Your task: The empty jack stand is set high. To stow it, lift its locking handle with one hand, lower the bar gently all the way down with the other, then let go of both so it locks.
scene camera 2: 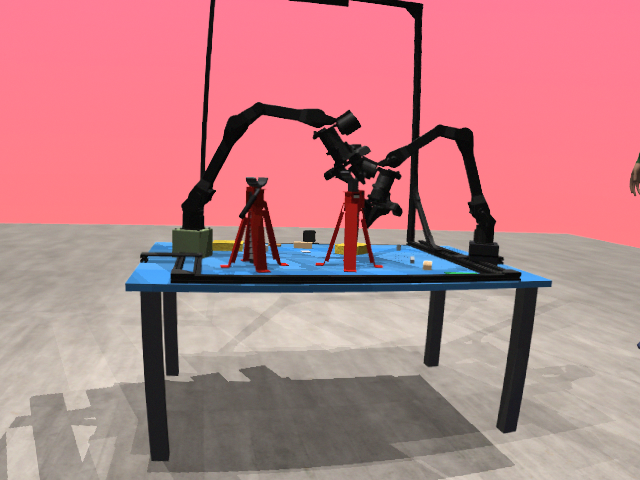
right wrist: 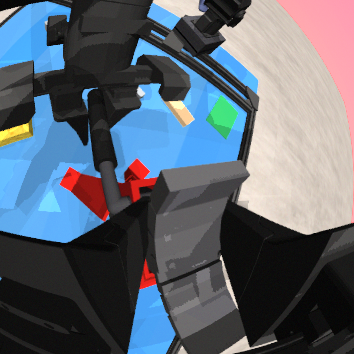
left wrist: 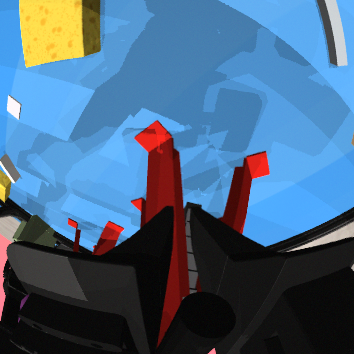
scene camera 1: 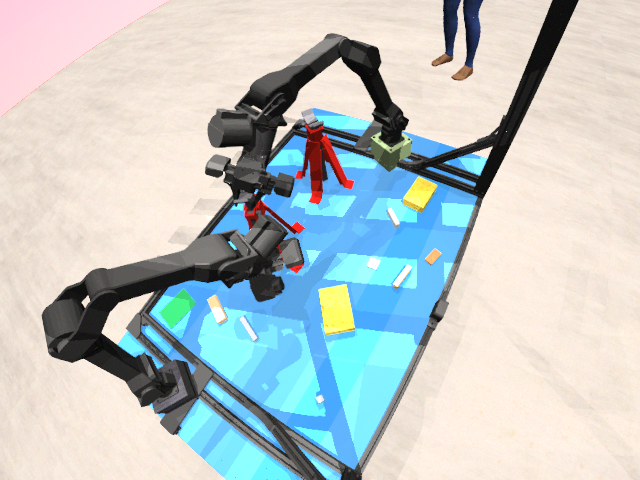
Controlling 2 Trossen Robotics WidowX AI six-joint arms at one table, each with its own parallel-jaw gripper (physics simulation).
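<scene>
The red jack stand (scene camera 1: 296, 228) (scene camera 2: 353, 229) (left wrist: 163, 175) (right wrist: 84, 189) stands at the near left of the blue table (scene camera 1: 375, 362). My right gripper (scene camera 1: 252, 195) (scene camera 2: 351, 183) (right wrist: 180, 203) comes down from above and is shut on the grey saddle (right wrist: 197, 197) of the stand's bar. In scene camera 2 the saddle sits just above the red column. My left gripper (scene camera 1: 285, 252) (scene camera 2: 375, 210) (left wrist: 181, 213) (right wrist: 89, 141) is shut on the dark locking handle (right wrist: 102, 140) at the stand's side. In scene camera 1 the grippers hide the saddle and the handle.
A second red jack stand (scene camera 1: 315, 162) (scene camera 2: 255, 229) stands farther back with its bar high. Two yellow sponges (scene camera 1: 336, 309) (scene camera 1: 420, 193) (left wrist: 56, 29), a green patch (scene camera 1: 177, 307) (right wrist: 222, 116) and several small blocks lie on the table. An olive base box (scene camera 1: 390, 150) and a black frame post (scene camera 1: 523, 95) stand at the back.
</scene>
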